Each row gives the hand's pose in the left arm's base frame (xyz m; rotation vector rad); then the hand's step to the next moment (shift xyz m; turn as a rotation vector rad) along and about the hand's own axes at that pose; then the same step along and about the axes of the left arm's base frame.
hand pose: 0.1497 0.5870 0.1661 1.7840 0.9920 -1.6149
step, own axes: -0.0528 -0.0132 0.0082 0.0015 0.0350 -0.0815
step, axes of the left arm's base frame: -0.0163 -0.0075 0.0520 0.0766 0.0441 0.0071
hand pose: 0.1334 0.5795 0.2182 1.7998 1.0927 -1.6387
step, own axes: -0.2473 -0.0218 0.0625 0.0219 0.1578 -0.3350
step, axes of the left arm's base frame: -0.0473 -0.0963 0.2324 0.3257 0.1772 0.0116
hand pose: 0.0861 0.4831 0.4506 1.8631 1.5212 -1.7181
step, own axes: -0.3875 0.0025 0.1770 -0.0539 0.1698 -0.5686
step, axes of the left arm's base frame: -0.0343 -0.3344 0.2617 0.4970 0.2968 0.1412
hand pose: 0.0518 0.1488 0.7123 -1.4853 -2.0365 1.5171
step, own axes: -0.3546 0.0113 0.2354 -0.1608 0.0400 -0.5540
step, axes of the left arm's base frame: 0.0216 -0.4248 0.0182 0.4617 0.2071 0.2798
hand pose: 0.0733 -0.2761 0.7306 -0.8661 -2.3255 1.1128
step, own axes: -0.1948 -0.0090 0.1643 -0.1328 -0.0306 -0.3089
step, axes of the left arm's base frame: 0.0383 -0.2270 -0.1098 0.2697 0.0601 0.1940
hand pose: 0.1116 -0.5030 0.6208 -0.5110 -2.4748 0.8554
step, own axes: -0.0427 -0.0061 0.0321 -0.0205 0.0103 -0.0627
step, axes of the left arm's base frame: 0.0166 -0.0403 -0.0315 0.0526 0.0275 0.0306
